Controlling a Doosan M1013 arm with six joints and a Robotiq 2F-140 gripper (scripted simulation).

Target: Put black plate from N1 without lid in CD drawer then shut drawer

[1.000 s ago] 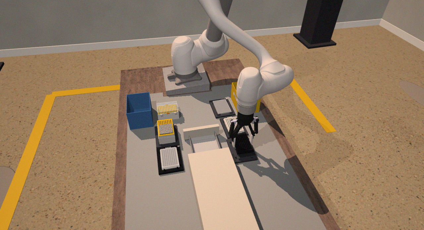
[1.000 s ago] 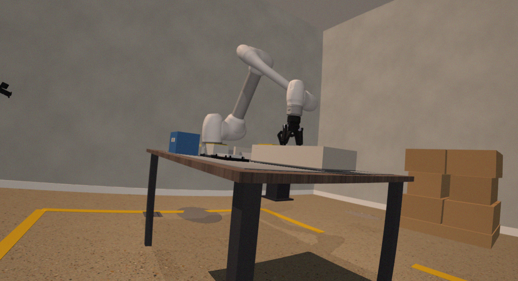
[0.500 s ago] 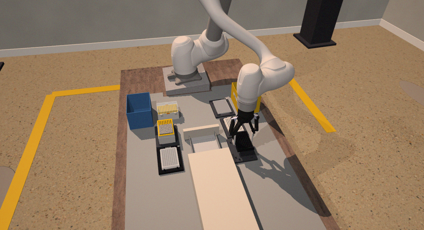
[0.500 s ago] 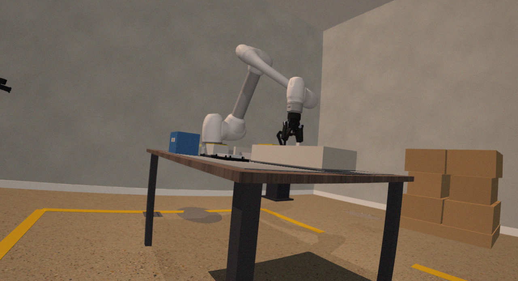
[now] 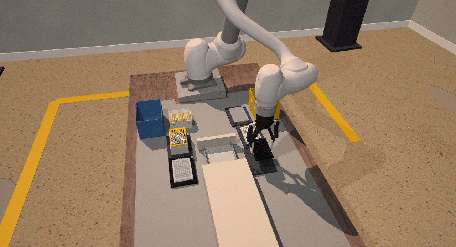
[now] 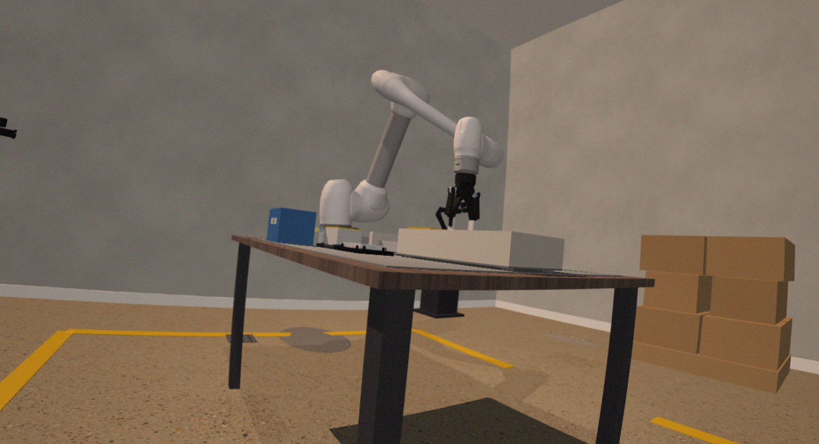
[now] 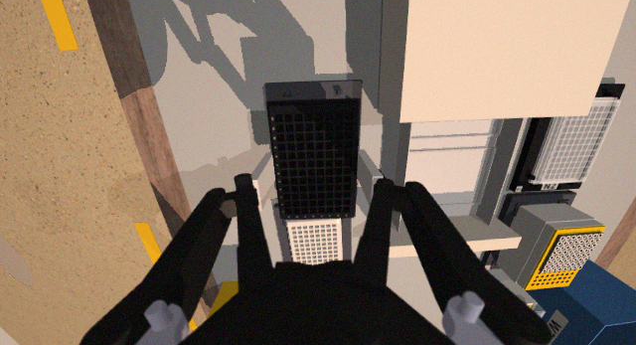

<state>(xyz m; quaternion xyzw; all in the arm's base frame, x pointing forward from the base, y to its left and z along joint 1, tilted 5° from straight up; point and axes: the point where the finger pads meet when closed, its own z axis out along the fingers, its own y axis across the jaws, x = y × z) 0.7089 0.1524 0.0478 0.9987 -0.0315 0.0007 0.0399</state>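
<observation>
Now: the drawer 180 mm to the right of my hand, 80 mm below it and 30 mm behind it. The rest, counted from my hand: work nest N1: 100 mm below; cooler CD: 190 mm to the right, 100 mm ahead, 70 mm below; black plate: 20 mm below.
</observation>
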